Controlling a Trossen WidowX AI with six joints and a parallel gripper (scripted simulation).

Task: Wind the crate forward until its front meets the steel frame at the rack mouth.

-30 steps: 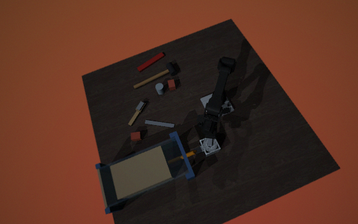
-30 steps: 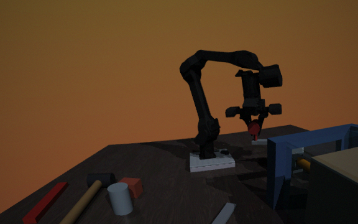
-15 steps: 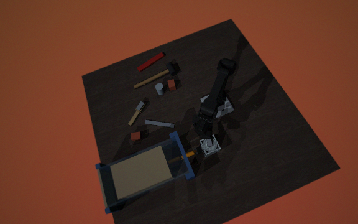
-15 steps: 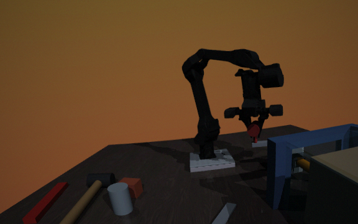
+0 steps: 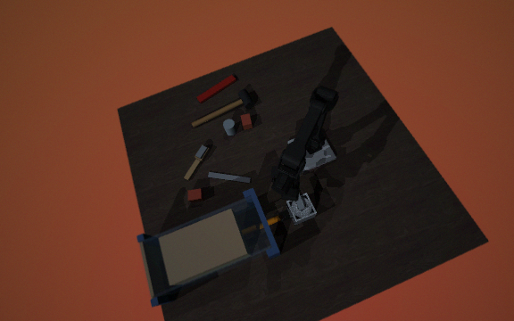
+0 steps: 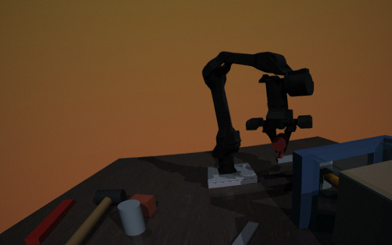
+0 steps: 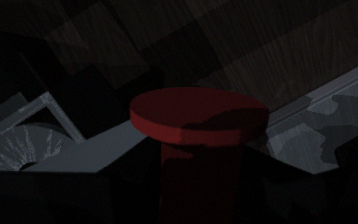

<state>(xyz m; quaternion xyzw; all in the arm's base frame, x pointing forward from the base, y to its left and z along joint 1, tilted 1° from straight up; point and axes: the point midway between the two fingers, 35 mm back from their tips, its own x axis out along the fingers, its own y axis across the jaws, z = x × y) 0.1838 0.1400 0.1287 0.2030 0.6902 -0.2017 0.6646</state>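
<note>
Right now the winch handle is 4 cm to the left of my gripper tip and 1 cm below it. Round my gripper tip: red knob: 2 cm above; blue steel frame: 17 cm ahead, 9 cm to the left, 1 cm below; winch: 9 cm to the left, 8 cm below, 1 cm behind.
</note>
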